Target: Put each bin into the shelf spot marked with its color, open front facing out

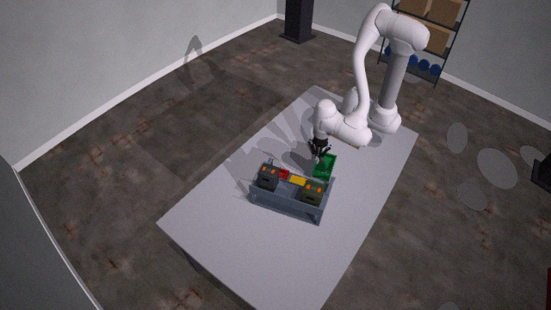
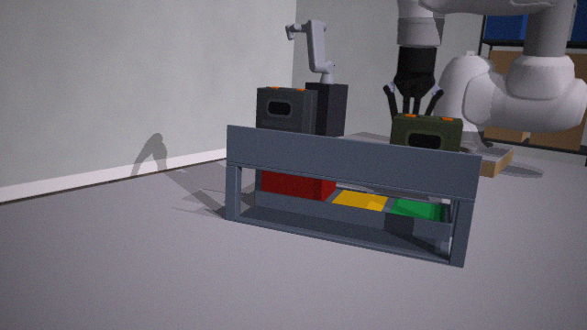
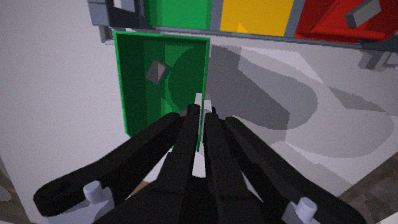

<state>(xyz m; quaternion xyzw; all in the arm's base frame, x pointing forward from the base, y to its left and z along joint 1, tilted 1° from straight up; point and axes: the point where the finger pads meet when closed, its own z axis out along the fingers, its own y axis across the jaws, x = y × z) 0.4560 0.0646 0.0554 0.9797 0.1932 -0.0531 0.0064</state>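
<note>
Right now my hand is 4 cm to the right of the green bin, 4 cm above it and 3 cm past it. Also, from my hand: olive box (24 cm ahead, 15 cm to the left, 5 cm above); red bin (24 cm ahead, 10 cm to the right, 6 cm below); dark grey box (32 cm ahead, 7 cm to the right, 6 cm above).
</note>
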